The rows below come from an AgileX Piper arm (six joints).
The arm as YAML. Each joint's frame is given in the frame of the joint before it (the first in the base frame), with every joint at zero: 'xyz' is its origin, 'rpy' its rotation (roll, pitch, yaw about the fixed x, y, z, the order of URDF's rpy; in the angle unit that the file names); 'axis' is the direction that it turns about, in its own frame. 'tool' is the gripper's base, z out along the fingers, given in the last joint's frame.
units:
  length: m
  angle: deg
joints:
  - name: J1
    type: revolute
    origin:
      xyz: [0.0, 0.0, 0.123]
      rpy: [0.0, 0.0, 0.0]
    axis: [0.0, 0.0, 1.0]
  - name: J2
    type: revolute
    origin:
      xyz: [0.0, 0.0, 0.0]
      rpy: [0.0, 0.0, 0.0]
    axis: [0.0, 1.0, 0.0]
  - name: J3
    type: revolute
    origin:
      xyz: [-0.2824, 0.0, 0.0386]
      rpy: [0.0, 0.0, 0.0]
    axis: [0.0, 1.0, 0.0]
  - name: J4
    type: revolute
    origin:
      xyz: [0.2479, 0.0, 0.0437]
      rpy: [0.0, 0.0, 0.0]
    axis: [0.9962, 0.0, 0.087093]
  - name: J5
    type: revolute
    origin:
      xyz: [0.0, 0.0, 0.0]
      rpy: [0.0, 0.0, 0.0]
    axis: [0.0, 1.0, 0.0]
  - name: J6
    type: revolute
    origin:
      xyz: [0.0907, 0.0, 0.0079]
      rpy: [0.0, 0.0, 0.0]
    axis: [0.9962, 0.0, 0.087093]
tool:
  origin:
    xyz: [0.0, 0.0, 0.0]
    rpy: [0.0, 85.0, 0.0]
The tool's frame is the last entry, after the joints.
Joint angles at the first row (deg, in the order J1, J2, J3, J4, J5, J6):
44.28 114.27 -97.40 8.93 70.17 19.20
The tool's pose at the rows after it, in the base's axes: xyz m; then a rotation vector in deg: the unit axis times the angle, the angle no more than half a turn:
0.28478 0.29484 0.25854 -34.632 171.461 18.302
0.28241 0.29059 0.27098 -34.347 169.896 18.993
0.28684 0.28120 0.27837 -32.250 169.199 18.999
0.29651 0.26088 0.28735 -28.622 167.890 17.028
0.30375 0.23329 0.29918 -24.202 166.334 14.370
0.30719 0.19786 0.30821 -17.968 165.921 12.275
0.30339 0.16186 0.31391 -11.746 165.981 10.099
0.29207 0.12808 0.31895 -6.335 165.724 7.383
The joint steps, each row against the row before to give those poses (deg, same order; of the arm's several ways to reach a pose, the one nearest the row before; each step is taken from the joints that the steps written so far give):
0.00 -1.86 0.00 -0.69 0.00 0.11
-0.12 -1.77 0.00 -0.37 0.20 0.08
-1.32 -1.16 0.13 -0.40 0.13 0.13
-2.72 -1.89 0.82 -1.86 0.00 0.00
-3.34 -3.03 1.77 -2.29 0.05 0.00
-4.47 -3.93 3.44 -1.28 0.00 0.00
-4.48 -4.47 4.57 -1.03 0.00 0.00
-4.03 -5.09 5.07 -1.47 0.10 0.00

